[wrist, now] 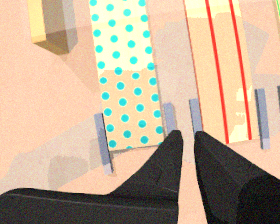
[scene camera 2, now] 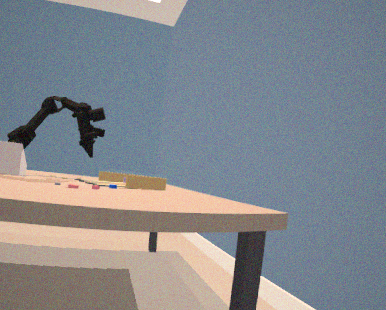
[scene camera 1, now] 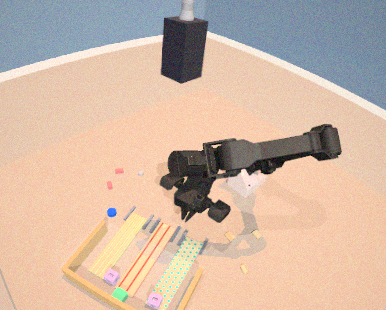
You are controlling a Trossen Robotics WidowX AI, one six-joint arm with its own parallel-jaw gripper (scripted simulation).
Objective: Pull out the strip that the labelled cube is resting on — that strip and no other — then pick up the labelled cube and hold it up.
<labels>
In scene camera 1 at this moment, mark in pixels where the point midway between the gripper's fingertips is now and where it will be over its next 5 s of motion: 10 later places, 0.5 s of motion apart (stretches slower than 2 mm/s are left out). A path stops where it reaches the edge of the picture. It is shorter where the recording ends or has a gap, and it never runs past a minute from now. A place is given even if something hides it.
My gripper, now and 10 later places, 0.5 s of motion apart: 184,220; 193,233; 192,238; 191,242; 191,246; 192,244; 194,238; 197,233; 200,228; 202,223; 205,218
</labels>
